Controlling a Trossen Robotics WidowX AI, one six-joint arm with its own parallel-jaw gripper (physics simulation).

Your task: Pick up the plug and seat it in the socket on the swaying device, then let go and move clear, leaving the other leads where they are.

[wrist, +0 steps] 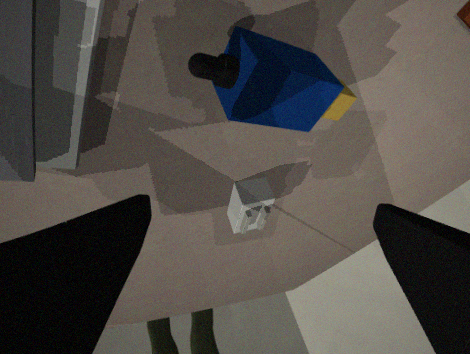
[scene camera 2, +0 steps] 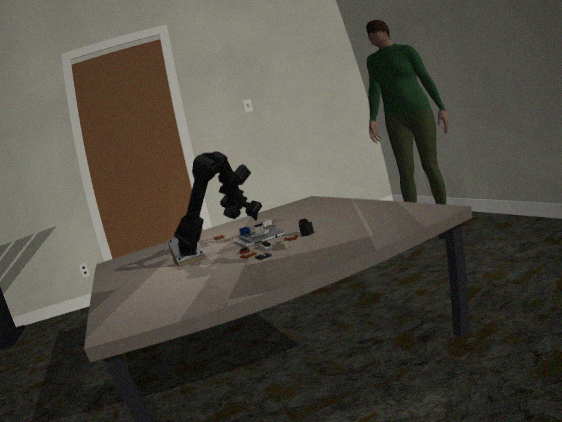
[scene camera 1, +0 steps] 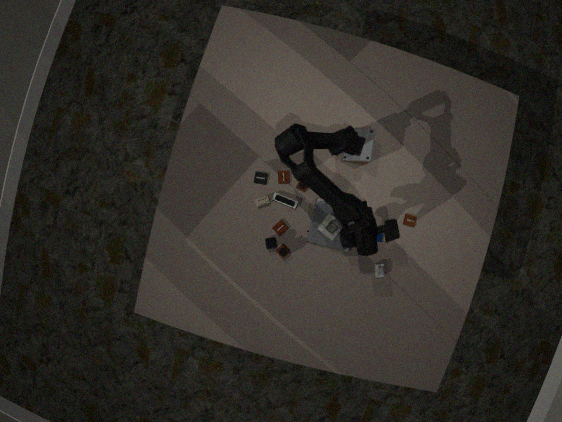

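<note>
A blue plug [scene camera 1: 381, 237] [scene camera 2: 244, 231] [wrist: 280, 82], with a black cord stub and a yellow tip, is on the table beside the device. In the wrist view it lies above the line between the fingertips. The device, a flat grey board [scene camera 1: 318, 240] [wrist: 15, 125], carries a pale block [scene camera 1: 330, 226] with a raised outline, apparently the socket. The arm partly covers the board in scene camera 1. My gripper [wrist: 263, 210] is open, with nothing between its fingers, above the table near the plug. Its fingertips are hard to make out in the scene views.
A small white block [scene camera 1: 380, 270] [scene camera 2: 267, 223] [wrist: 251, 209] stands near the plug. An orange piece [scene camera 1: 410, 220] lies on its other side. Beyond the board are orange pieces [scene camera 1: 280, 227], dark pieces [scene camera 1: 260, 178], a cream piece [scene camera 1: 262, 201] and a white-rimmed bar [scene camera 1: 285, 200].
</note>
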